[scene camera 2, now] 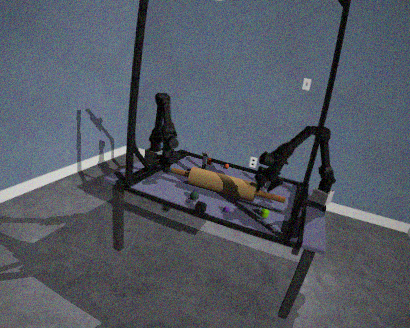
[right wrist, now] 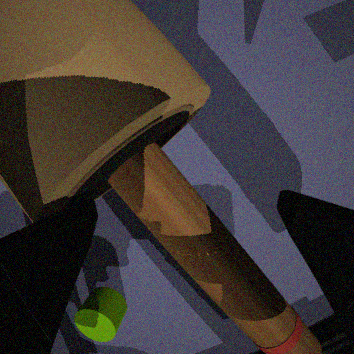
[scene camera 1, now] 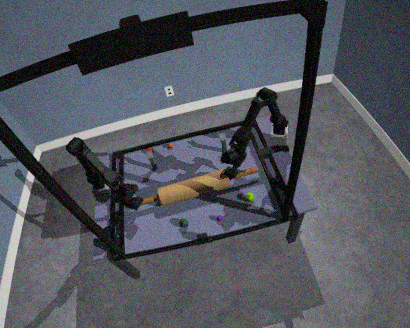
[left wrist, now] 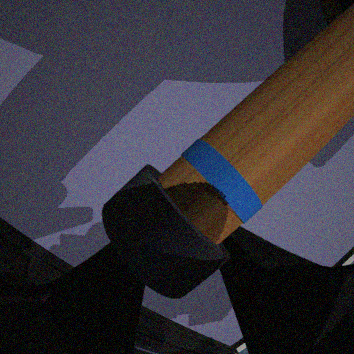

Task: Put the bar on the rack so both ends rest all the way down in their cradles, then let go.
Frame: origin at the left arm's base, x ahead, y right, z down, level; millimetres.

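Seen in the pictures: left gripper, fingertip midpoint: (scene camera 2: 165, 173) (scene camera 1: 135, 209) (left wrist: 180, 224); right gripper, fingertip midpoint: (scene camera 2: 262, 191) (right wrist: 188, 203); left arm's base, origin of the base link: (scene camera 2: 155, 150) (scene camera 1: 99, 184); right arm's base, origin of the base link: (scene camera 2: 324, 189) (scene camera 1: 279, 130).
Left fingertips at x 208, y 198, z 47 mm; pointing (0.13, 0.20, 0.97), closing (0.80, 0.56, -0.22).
Observation:
Offsets run from my left fingertips to a thing's top centre. "*": to the spot under its first point.
The bar is a rolling-pin shape with a thick tan body and thin brown handles (scene camera 1: 180, 190) (scene camera 2: 220, 182) (left wrist: 280, 120) (right wrist: 100, 50). It lies across the middle of the table, in front of the rack's two short uprights {* dx +129, dy -279, dz -56 mm} (scene camera 1: 151, 160) (scene camera 2: 205, 160). My left gripper (scene camera 1: 135, 202) (scene camera 2: 169, 166) (left wrist: 180, 224) is shut on the bar's left handle, outside its blue band. My right gripper (scene camera 1: 229, 173) (scene camera 2: 262, 186) (right wrist: 188, 203) is open; its fingers stand on either side of the right handle, close to the thick body, inside the red band. The right upright is partly hidden in scene camera 2.
A yellow-green cylinder {dx +626, dy +79, dz +0 mm} (scene camera 1: 250, 197) (scene camera 2: 265, 213) (right wrist: 100, 320), a purple ball {dx +444, dy +158, dz +0 mm} (scene camera 1: 219, 218) (scene camera 2: 227, 209) and a dark green ball {dx +260, dy +141, dz -16 mm} (scene camera 1: 184, 222) (scene camera 2: 194, 195) lie in front of the bar. Small orange pieces {dx +244, dy -433, dz -4 mm} (scene camera 1: 170, 146) (scene camera 2: 227, 166) lie near the back. A black frame (scene camera 1: 165, 247) surrounds the table.

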